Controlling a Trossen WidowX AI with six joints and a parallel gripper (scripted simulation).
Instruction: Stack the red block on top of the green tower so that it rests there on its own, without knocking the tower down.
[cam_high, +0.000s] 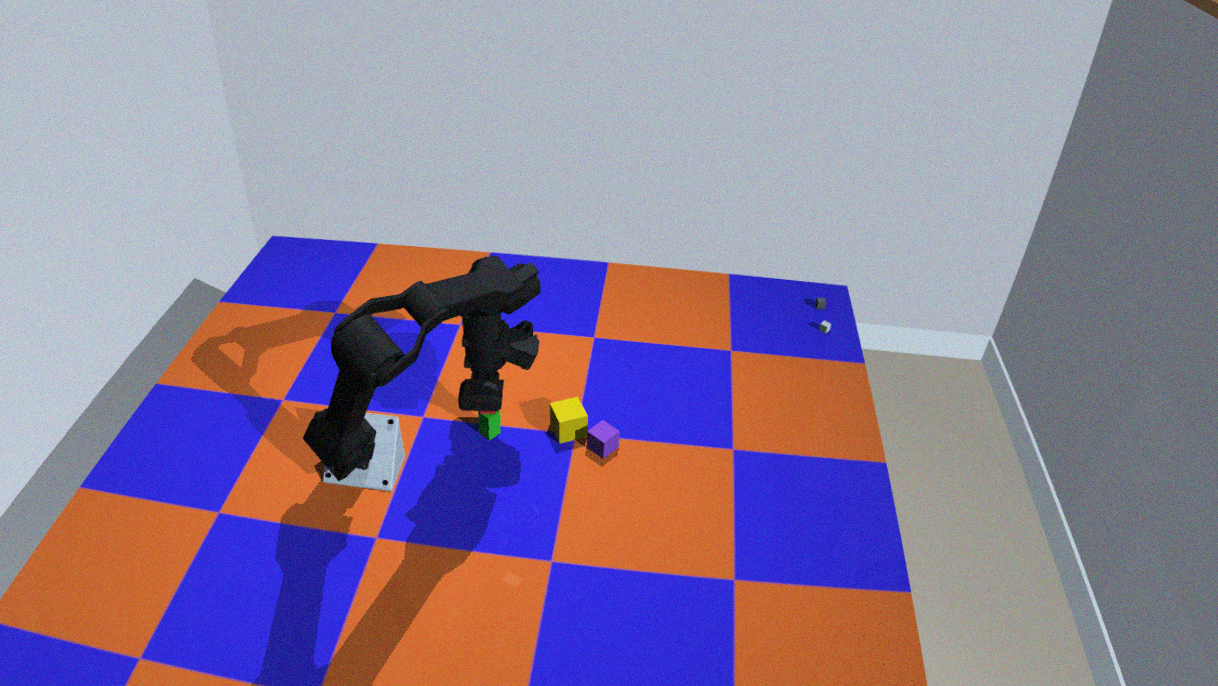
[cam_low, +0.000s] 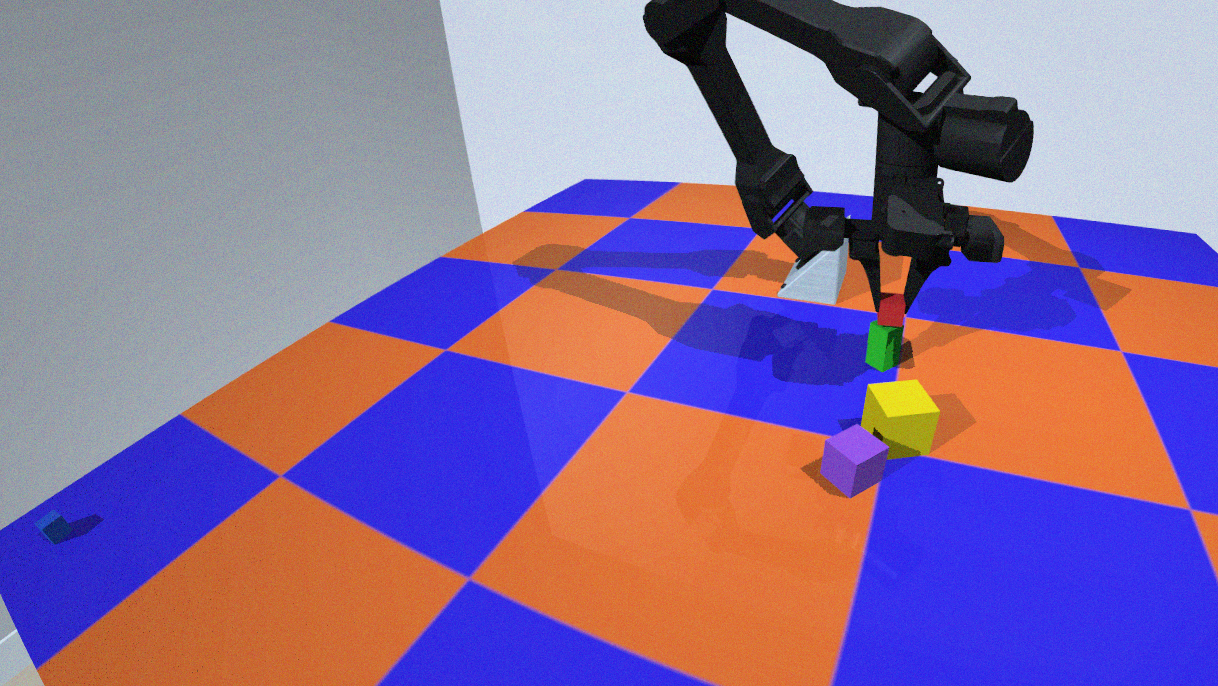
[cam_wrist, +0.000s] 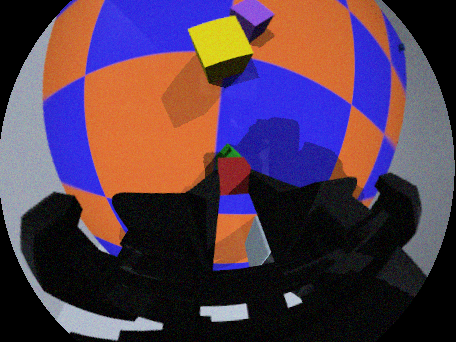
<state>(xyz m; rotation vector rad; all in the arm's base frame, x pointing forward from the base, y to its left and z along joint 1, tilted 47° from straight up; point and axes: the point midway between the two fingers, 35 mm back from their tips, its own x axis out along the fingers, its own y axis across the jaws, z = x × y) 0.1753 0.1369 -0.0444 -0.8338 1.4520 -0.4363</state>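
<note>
Now: gripper tip right at the small red block. From my gripper tip the other things lie so: yellow cube 12 cm ahead, 4 cm to the left, 4 cm below; small blue block 65 cm ahead, 61 cm to the right, 5 cm below; purple cube 19 cm ahead, 5 cm below, 1 cm to the left.
</note>
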